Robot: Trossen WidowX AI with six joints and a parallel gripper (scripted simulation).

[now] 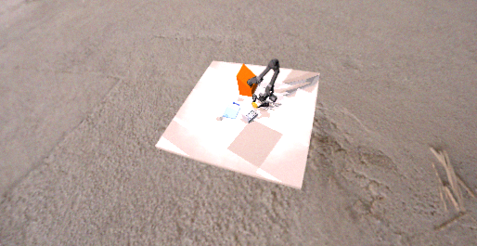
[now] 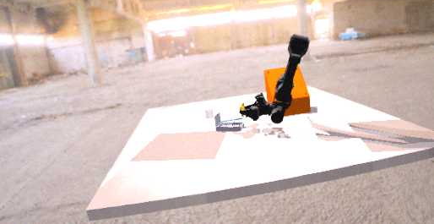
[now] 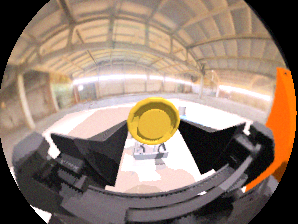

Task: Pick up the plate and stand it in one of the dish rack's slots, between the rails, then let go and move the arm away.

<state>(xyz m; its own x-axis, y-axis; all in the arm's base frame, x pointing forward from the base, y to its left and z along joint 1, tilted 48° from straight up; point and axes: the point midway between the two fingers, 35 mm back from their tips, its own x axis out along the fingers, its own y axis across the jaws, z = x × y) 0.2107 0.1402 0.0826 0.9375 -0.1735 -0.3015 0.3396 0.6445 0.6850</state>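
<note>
My gripper tip is 7 cm above the grey dish rack, 6 cm short of it and 2 cm to the left of it. From my gripper tip the other things lie so: blue spoon: 23 cm to the right, 9 cm below, 5 cm behind; yellow plate: 1 cm behind; light blue mat: 22 cm to the right, 9 cm below, 6 cm ahead.
</note>
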